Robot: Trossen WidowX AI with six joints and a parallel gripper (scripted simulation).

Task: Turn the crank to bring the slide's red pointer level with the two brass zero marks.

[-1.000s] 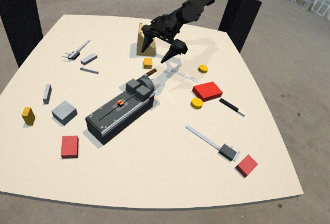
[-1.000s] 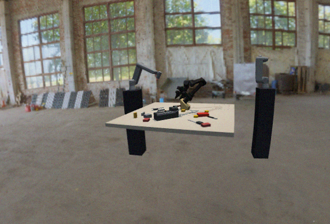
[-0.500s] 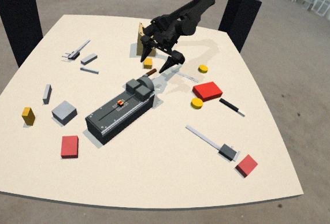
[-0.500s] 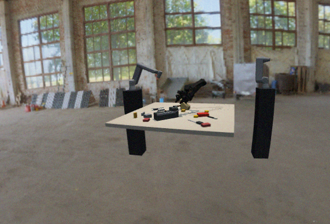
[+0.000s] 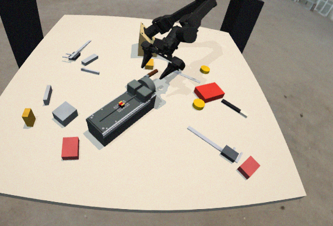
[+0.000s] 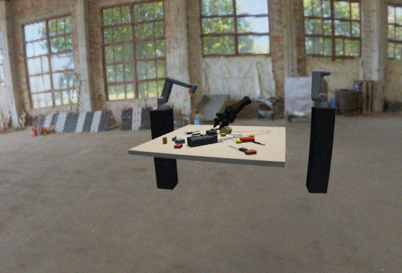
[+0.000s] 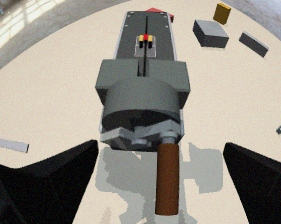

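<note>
The crank lies 20 mm below my gripper tip and 10 mm to the left of it. The rest, counted from my gripper tip: brown handle (20 mm behind, 10 mm to the left, 10 mm below); grey bar (210 mm to the left, 140 mm behind, 120 mm below); red pointer (120 mm ahead, 110 mm to the right, 40 mm below).
</note>
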